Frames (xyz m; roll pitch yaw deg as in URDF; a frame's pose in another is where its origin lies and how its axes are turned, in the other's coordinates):
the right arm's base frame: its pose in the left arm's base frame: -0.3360 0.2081 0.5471 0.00 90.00 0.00
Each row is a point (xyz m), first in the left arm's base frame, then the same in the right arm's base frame.
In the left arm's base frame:
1: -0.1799 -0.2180 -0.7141
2: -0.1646 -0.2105 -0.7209
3: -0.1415 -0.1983 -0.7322
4: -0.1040 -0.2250 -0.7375
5: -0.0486 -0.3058 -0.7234
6: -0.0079 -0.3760 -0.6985
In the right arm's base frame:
1: 1.2612 -0.4261 0.1561
2: 1.2680 -0.4186 0.1714
3: 1.2793 -0.4064 0.1945
4: 1.2846 -0.4331 0.2320
5: 1.2705 -0.5139 0.2874
6: 1.2456 -0.5841 0.3281

